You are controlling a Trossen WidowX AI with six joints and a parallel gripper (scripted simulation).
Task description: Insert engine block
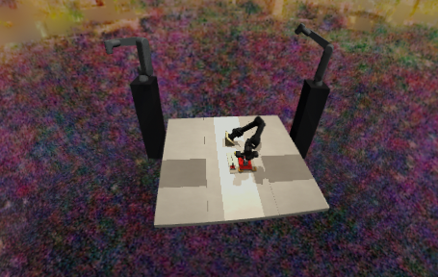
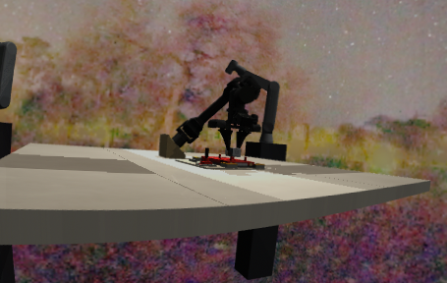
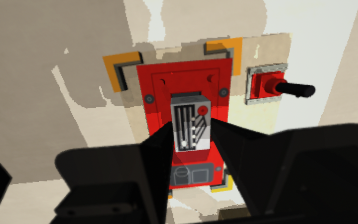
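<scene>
My gripper tip is 1 cm above the grey engine block.
</scene>
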